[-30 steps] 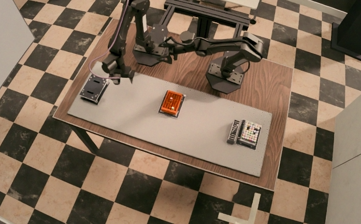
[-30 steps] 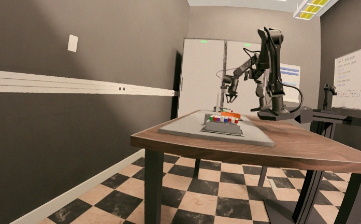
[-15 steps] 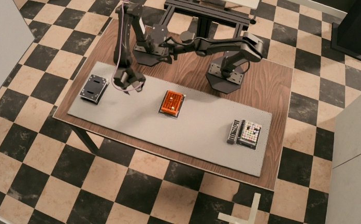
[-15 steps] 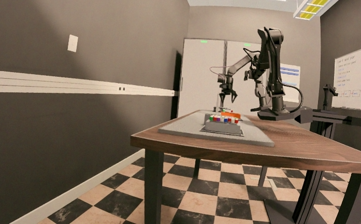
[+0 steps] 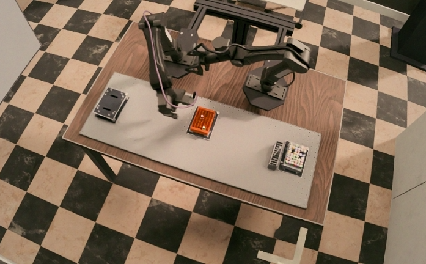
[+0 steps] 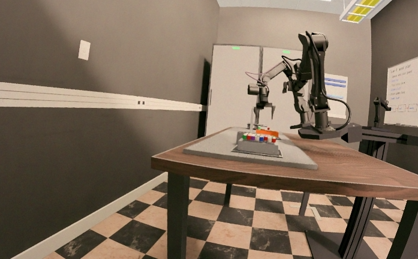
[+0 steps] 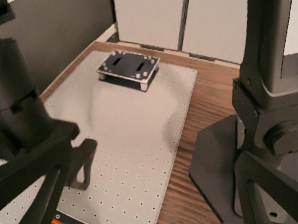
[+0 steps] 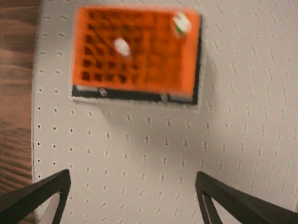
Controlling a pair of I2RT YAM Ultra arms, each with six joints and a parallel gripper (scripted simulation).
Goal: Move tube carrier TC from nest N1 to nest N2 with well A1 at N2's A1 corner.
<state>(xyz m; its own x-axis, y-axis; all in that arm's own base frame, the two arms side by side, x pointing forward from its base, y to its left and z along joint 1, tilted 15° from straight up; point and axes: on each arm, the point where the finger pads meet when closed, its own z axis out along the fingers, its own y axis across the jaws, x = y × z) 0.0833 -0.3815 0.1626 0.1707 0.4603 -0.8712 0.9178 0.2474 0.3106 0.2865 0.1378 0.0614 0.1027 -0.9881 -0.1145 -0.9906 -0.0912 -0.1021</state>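
The orange tube carrier TC lies 11 cm to the left of my right hand, 8 cm below it and 3 cm behind it. Also, from my right hand: black raised nest N2 (36 cm to the right, 7 cm below, 7 cm ahead); then black transfer nest N1 (11 cm to the left, 10 cm below, 3 cm behind); then forceps holder H1 (49 cm to the left, 9 cm below, 1 cm ahead).
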